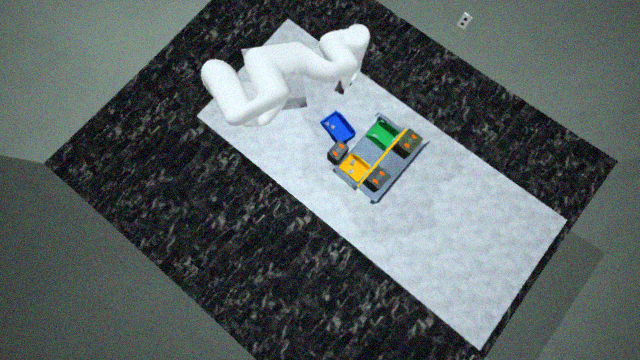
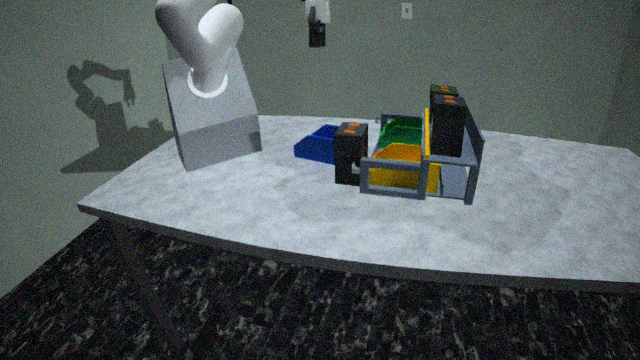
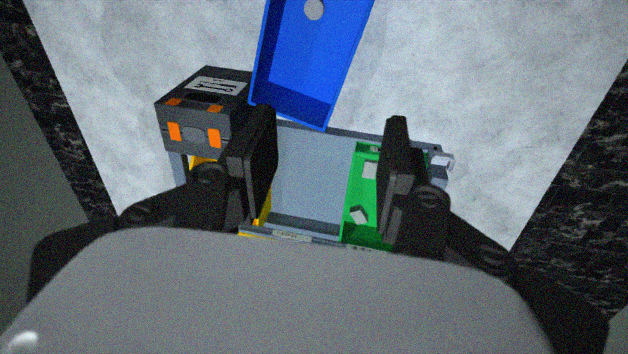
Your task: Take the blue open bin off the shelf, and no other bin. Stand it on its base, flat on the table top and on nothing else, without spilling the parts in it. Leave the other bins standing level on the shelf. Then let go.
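Places are measured from the arm's base along level axes (x left, y ahead, z down), in centimetres.
Pixels of known places: gripper, fingertip midpoint: (image 1: 343,88) (image 2: 317,46) (image 3: 328,139); arm's base, origin of the base link: (image 2: 207,81).
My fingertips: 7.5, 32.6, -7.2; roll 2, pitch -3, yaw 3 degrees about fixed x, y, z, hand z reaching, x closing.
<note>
For each thing: its top centre in the pictures, then the offset to it from my fingertips, as dx, dy, dz.
- blue open bin, middle of its top: (image 3: 304,52) (image 2: 328,131) (image 1: 338,125) -6.4, +3.4, +23.5
- green bin, middle of its top: (image 3: 377,221) (image 2: 409,122) (image 1: 387,134) +3.6, +26.7, +22.9
- black case, middle of its top: (image 3: 194,135) (image 2: 351,127) (image 1: 338,149) -18.5, +11.5, +17.9
- yellow bar, middle of its top: (image 2: 427,126) (image 1: 382,157) -8.8, +30.8, +19.8
The blue open bin (image 1: 339,128) (image 2: 314,148) (image 3: 315,55) stands on its base on the table top, in front of the shelf (image 1: 369,150) (image 2: 422,182) (image 3: 310,175) and apart from it. Small pale parts lie inside it at the end away from the shelf. The green bin (image 1: 382,134) (image 2: 402,135) (image 3: 353,195) and the yellow bin (image 1: 353,170) (image 2: 397,162) stand level on the shelf, with an empty slot between them. My gripper (image 1: 340,87) (image 2: 317,39) (image 3: 328,139) is open, with nothing between its fingers, high above the table and clear of the blue bin.
A black case (image 1: 337,153) (image 2: 351,150) (image 3: 197,117) with orange latches stands on the table close beside the blue bin and the shelf's yellow-bin end. Two more dark cases (image 1: 410,143) (image 1: 377,179) stand at the back of the shelf, behind a yellow bar (image 1: 382,158) (image 2: 427,135).
</note>
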